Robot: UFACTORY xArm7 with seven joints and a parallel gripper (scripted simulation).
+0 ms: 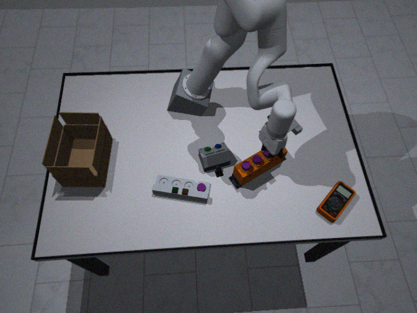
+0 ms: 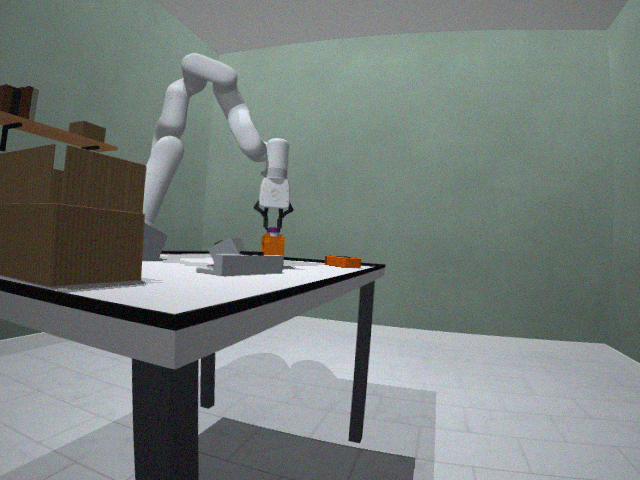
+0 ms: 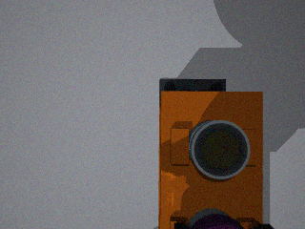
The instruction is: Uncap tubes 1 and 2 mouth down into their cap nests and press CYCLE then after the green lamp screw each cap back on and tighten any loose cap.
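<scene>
Right now my hand is 30 mm past the tube 1, 40 mm to the right of it and 20 mm above it. Also, from my hand: blue key 50 mm behind, 190 mm to the right, 70 mm below; then purple cap 20 mm below; then grey key housing 20 mm behind, 210 mm to the right, 80 mm below.
</scene>
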